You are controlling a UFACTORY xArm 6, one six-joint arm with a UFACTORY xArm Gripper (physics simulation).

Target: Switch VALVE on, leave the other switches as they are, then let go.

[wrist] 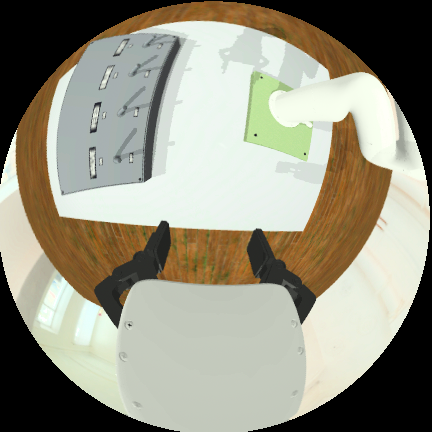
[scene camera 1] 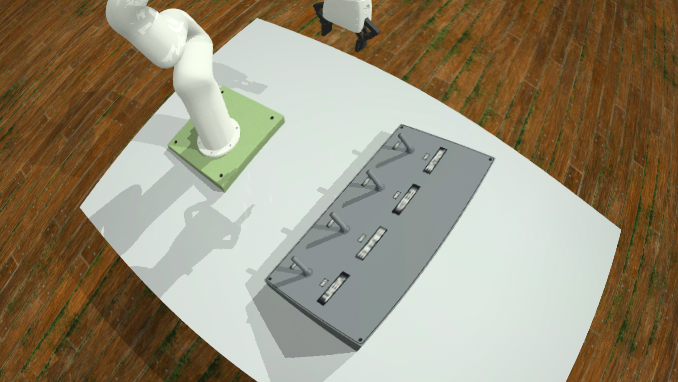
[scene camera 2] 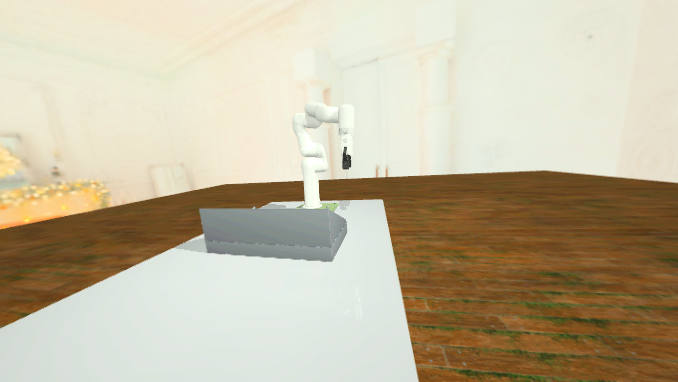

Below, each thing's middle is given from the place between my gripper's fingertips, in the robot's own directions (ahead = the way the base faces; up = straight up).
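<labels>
Looking at the grey switch panel (scene camera 1: 357, 276), I find my gripper 220 mm to the left of it and 310 mm short of it, and also 190 mm above it.
</labels>
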